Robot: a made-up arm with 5 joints. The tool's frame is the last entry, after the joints.
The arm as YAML. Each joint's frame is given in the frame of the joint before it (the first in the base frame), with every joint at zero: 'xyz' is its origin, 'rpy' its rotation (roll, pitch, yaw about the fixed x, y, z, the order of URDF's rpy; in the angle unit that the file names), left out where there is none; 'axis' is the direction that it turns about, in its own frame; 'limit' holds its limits. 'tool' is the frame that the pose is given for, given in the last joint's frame.
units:
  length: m
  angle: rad
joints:
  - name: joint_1
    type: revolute
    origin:
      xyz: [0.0, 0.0, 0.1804]
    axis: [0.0, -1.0, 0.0]
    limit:
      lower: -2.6
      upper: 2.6
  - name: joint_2
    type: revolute
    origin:
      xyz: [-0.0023, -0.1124, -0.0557]
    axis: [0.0, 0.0, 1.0]
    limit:
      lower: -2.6
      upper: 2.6
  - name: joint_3
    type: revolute
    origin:
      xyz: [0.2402, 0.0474, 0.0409]
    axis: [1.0, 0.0, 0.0]
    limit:
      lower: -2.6
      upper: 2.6
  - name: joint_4
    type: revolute
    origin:
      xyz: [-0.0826, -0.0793, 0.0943]
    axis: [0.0, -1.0, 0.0]
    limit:
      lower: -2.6
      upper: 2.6
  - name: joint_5
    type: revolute
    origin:
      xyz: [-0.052, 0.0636, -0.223]
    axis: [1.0, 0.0, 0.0]
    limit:
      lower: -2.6
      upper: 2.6
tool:
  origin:
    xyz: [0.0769, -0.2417, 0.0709]
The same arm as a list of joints. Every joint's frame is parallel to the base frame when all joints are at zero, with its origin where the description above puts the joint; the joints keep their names.
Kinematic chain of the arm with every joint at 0, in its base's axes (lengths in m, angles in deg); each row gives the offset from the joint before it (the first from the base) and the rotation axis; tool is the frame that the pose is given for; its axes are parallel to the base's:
joint_1: xyz 0 0 0.1804 axis -y
joint_2: xyz -0.0023 -0.1124 -0.0557 axis +z
joint_3: xyz 0.2402 0.0474 0.0409 axis +x
joint_4: xyz -0.0826 -0.0793 0.0943 axis -y
joint_5: xyz -0.052 0.0636 -0.223 axis +x
tool: xyz 0.0769 -0.2417 0.0709
Joint limits (deg, base to tool): -148.97..148.97 -148.97..148.97 -148.97..148.97 -148.97..148.97 -148.97..148.97

